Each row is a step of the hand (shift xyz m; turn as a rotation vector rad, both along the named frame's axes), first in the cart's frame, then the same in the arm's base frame.
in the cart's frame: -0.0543 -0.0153 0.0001 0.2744 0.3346 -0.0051
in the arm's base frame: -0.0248 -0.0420 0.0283 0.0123 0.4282 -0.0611
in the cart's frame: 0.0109 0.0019 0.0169 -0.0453 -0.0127 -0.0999
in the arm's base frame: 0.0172 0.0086 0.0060 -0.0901 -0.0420 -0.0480
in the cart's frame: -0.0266 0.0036 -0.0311 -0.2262 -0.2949 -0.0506
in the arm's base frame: -0.0385 -0.0134 -0.0048 -0.0400 -0.3729 0.0048
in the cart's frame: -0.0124 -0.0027 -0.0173 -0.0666 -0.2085 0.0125
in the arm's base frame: -0.0180 -0.0101 -0.0057 0.0593 -0.2102 -0.0193
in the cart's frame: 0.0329 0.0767 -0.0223 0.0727 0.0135 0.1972
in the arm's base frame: -0.0292 0.0806 -0.0107 0.1732 0.0642 0.1012
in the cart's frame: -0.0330 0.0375 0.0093 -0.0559 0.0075 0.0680
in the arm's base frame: -0.0287 0.0145 0.0393 0.0116 -0.0189 0.0855
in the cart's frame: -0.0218 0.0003 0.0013 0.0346 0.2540 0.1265
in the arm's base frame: -0.0119 -0.0114 0.0144 -0.0008 0.2411 0.1536
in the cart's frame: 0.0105 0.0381 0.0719 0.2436 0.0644 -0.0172
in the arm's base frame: 0.0397 0.0427 0.0577 0.1016 0.1836 -0.1405
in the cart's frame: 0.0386 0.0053 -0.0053 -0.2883 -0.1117 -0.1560
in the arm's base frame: 0.0164 0.0248 -0.0257 -0.2275 -0.2596 0.0281
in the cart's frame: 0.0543 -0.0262 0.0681 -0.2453 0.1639 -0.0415
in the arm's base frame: 0.0899 0.0119 0.0068 -0.2410 0.0033 0.1751
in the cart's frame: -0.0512 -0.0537 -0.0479 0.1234 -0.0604 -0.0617
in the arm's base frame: -0.0399 -0.0760 -0.0207 0.0545 0.0111 -0.1400
